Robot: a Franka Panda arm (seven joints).
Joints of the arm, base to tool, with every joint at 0 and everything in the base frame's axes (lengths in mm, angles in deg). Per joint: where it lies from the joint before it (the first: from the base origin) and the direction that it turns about. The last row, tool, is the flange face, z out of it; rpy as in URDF.
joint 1: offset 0 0 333 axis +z
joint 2: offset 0 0 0 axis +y
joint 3: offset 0 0 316 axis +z
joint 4: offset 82.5 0 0 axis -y
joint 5: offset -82.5 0 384 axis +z
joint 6: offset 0 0 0 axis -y
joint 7: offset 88 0 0 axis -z
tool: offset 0 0 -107 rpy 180 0 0
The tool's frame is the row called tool.
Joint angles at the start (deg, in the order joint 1, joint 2, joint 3, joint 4, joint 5, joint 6, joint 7):
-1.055, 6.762, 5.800, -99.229, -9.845, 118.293, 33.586
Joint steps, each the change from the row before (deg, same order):
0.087, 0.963, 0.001, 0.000, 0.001, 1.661, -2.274
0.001, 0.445, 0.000, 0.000, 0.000, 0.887, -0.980
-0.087, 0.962, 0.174, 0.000, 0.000, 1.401, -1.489
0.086, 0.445, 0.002, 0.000, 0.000, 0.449, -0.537
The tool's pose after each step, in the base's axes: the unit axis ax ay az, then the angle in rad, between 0 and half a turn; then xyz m. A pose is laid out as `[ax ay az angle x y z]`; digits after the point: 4 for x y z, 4 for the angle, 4 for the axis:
[0.9721 -0.1949 0.1302 3.0749 0.6242 0.0413 0.5185]
[0.9735 -0.1857 0.1333 3.0765 0.6269 0.0417 0.5153]
[0.9758 -0.1709 0.1361 3.0789 0.6318 0.0432 0.5075]
[0.9769 -0.1651 0.1358 3.0792 0.6337 0.0444 0.5034]

